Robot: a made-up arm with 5 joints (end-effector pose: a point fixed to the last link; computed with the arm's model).
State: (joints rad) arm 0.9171 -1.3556 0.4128 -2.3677 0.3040
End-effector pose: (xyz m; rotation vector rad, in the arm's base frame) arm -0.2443 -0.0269 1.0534 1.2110 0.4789 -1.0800
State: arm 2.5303 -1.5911 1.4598 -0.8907 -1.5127
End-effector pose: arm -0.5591 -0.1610 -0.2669 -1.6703 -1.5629 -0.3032
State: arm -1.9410 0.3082 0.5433 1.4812 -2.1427
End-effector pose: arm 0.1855 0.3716 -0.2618 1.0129 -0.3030 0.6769
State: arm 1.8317 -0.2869 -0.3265 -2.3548 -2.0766
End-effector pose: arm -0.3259 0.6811 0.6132 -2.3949 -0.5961 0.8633
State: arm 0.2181 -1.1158 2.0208 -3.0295 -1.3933
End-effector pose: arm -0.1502 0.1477 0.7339 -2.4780 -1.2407 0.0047
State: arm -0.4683 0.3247 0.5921 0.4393 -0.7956
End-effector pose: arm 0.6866 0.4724 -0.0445 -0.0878 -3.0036 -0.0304
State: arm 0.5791 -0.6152 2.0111 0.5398 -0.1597
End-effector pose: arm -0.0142 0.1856 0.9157 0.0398 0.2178 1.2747
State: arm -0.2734 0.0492 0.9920 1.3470 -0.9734
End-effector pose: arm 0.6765 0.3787 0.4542 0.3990 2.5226 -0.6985
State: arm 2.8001 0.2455 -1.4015 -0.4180 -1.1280
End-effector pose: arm 0.2608 0.5174 0.5670 -0.6941 1.6047 1.2156
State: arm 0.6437 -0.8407 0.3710 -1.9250 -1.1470
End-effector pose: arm 0.0386 0.4259 1.0877 -1.9350 -0.4168 2.3160
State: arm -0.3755 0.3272 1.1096 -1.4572 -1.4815
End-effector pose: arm 0.4664 0.9034 0.2064 1.9275 -1.4310 -1.7453
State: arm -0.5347 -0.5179 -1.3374 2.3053 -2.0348
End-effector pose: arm 0.5325 0.3618 0.0551 1.2348 0.0018 0.8248
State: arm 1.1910 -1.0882 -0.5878 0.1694 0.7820
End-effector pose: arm 0.1003 0.5656 0.5889 -1.2063 -1.8136 -2.1221
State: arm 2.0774 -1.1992 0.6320 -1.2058 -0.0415
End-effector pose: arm -0.7826 0.2656 0.2594 2.5007 -0.4134 -1.4057
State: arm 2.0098 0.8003 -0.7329 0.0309 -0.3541
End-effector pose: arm 0.4467 0.0954 0.6428 0.9276 1.2247 1.0004
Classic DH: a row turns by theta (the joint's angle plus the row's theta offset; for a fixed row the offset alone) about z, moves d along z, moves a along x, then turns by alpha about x. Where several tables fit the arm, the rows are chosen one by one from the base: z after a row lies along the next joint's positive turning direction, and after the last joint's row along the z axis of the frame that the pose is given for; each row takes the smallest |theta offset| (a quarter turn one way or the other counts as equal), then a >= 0, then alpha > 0; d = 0 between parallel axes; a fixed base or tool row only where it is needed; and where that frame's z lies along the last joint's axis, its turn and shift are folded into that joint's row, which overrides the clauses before.
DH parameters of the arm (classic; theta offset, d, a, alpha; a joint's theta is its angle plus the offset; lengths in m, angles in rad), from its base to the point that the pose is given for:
base (fixed): 0 0.216 0.166 1.5708
joint 1: 1.5708 -0.116 0.101 -1.5708
joint 2: 0.1933 -0.1899 0.102 1.5999
joint 3: 0 -0.4323 0.0121 -1.5999
joint 4: 1.3775 -0.3036 -0.048 -1.5708
joint 5: -1.0421 0.23 -0.0346 -0.7671
tool (fixed): 0.5362 0.0375 0 0

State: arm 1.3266 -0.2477 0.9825 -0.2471 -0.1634
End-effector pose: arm -0.0746 0.6114 0.8572 -0.8271 0.9037 1.3922
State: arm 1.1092 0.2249 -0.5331 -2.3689 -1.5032
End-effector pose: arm 0.4166 0.7019 0.7062 -1.5655 0.4201 2.1719
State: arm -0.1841 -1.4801 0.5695 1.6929 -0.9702
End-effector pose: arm 0.6709 -0.0997 0.4727 -0.9476 -2.6625 -0.7372
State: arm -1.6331 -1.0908 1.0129 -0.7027 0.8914
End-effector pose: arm 0.8631 0.2627 -0.3587 -2.6775 0.4895 -1.0695
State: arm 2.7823 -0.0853 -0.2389 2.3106 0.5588
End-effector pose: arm -0.4594 0.3864 0.1390 1.0144 -0.9524 0.1723
